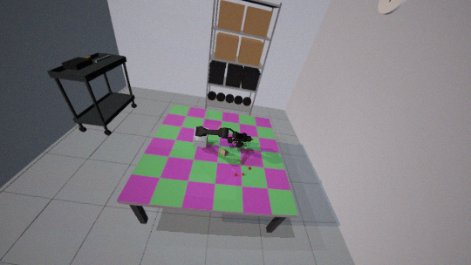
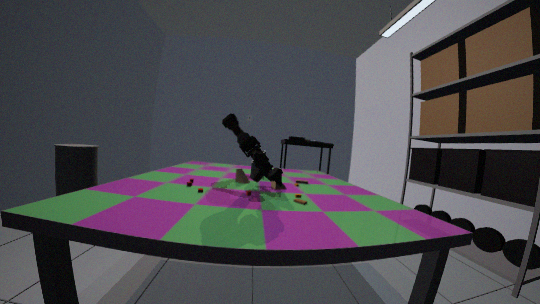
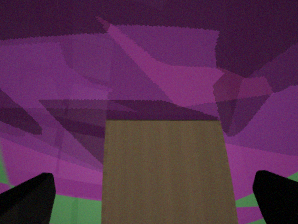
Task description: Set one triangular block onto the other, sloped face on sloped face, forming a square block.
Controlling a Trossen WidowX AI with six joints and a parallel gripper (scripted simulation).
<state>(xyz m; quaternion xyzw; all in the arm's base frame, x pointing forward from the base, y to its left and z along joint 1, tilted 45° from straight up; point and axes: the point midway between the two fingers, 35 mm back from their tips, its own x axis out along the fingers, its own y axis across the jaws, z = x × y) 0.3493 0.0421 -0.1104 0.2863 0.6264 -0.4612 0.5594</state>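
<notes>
My gripper tip is 10 mm above the triangular block.
</notes>
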